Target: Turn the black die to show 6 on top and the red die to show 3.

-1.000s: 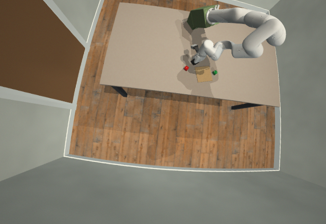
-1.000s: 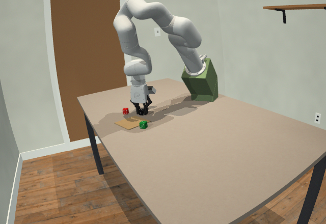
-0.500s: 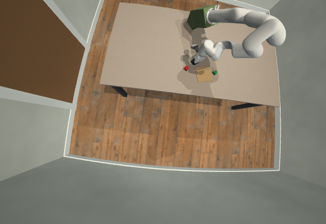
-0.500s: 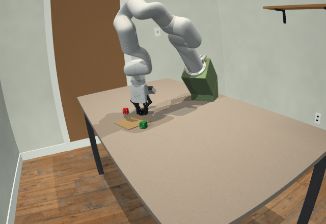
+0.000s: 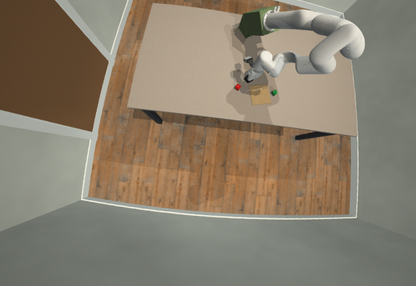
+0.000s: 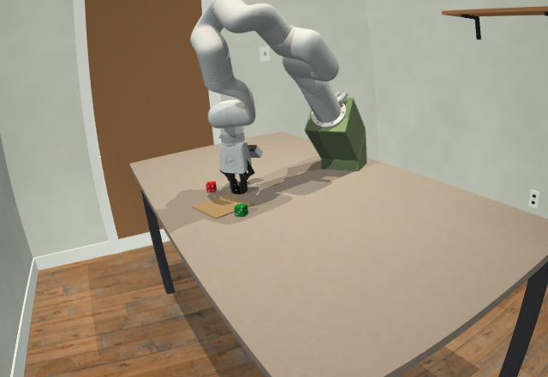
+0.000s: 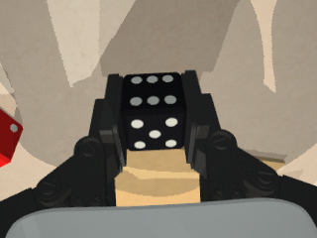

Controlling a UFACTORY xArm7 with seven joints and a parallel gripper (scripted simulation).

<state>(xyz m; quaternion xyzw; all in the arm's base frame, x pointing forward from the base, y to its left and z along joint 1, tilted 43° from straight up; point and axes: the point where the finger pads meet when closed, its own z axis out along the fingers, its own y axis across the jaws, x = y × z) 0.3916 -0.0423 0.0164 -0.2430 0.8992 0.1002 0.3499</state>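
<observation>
My gripper is now 1 cm above the black die. Also, from my hand: tan mat 9 cm to the left, 9 cm ahead, 2 cm below; red die 8 cm ahead, 7 cm to the right, 1 cm below; green die 19 cm to the left, 5 cm ahead, 1 cm below.
</observation>
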